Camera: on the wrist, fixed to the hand. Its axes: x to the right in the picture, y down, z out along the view.
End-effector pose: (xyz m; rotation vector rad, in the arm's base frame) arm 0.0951 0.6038 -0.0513 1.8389 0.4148 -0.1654
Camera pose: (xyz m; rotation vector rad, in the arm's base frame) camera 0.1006 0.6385 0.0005 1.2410 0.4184 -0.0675
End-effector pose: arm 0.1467 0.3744 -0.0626 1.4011 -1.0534 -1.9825
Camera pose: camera 0.1918 0.3399 -0.0362 1.0632 -0.3844 -2.0929
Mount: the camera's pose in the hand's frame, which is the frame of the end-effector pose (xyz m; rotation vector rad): -0.0046 0.0397 -0.0482 -0.6002 -0.0223 -0.0262
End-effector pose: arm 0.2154 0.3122 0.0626 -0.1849 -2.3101 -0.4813
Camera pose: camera 0.2611 0.3297 0.1017 -0.4483 -2.1284 -1.1814
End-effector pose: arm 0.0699 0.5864 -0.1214 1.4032 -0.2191 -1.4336
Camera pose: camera 0.1287 0.5982 -0.1033 0.8983 0.2063 -1.3834
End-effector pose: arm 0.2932 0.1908 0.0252 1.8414 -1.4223 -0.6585
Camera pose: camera 0.3043 0.2003 0.0861 1.3791 -1.0578 -0.9946
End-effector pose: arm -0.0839 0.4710 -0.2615 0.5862 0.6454 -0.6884
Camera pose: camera -0.0742 0.5303 -0.2791 0.0147 0.7955 -0.4887
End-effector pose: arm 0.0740 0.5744 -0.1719 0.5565 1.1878 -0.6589
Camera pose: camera 0.0702 0.6365 -0.1791 0.0275 1.2971 -0.3004
